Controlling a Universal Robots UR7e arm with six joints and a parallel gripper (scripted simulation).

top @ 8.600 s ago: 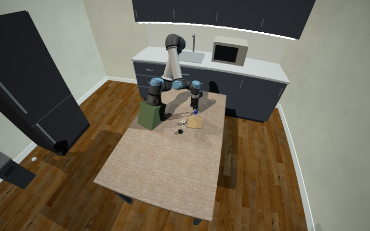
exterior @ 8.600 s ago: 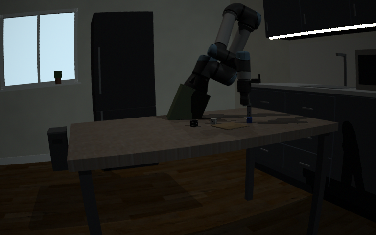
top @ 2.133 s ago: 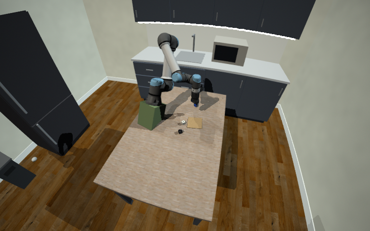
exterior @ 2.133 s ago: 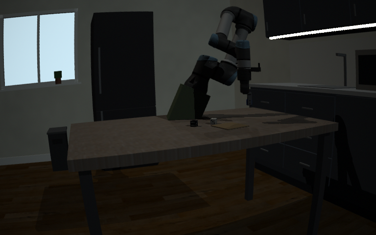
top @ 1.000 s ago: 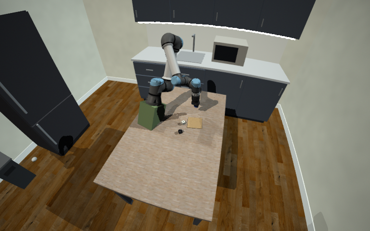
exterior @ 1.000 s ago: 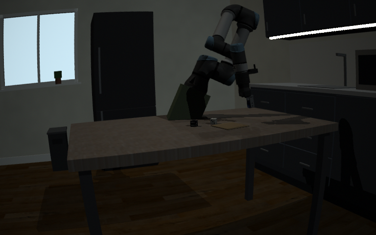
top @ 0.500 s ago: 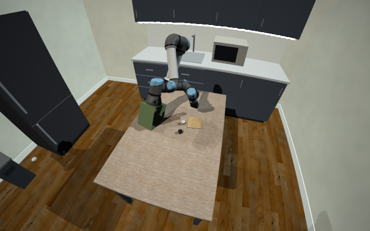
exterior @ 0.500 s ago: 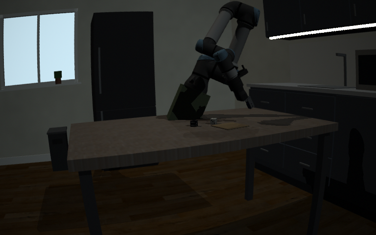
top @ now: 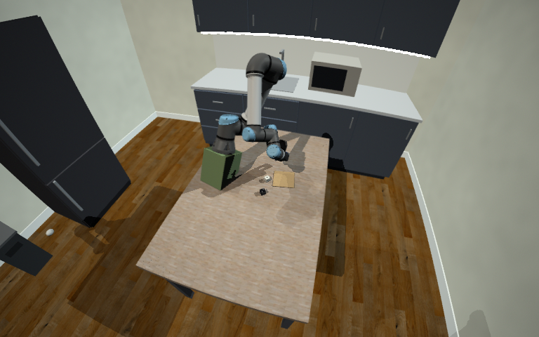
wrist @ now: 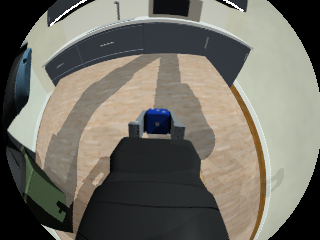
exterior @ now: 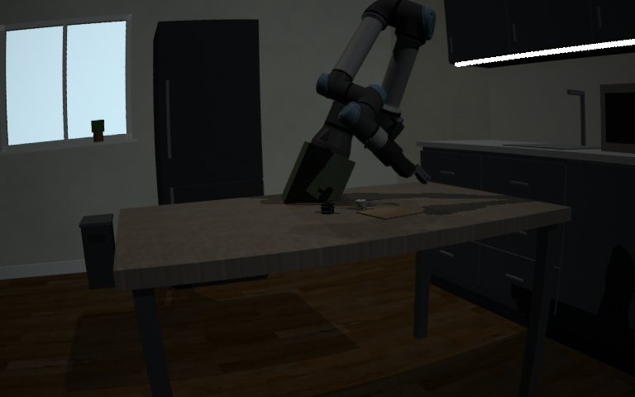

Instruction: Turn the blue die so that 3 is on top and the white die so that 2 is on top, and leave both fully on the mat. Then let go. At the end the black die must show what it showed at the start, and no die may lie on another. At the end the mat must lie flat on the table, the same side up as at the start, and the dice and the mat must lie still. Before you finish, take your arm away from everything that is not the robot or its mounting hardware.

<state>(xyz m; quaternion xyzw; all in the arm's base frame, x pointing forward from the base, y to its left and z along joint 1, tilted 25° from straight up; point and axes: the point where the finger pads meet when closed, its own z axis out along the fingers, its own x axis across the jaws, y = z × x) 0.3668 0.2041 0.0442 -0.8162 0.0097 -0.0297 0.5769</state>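
Now: the tan mat 4 cm ahead of my hand, 14 cm to the right of it and 10 cm below it. From my hand the other things lie so: black die (4 cm behind, 31 cm to the right, 9 cm below); white die (6 cm behind, 19 cm to the right, 9 cm below); blue die (right at my hand).
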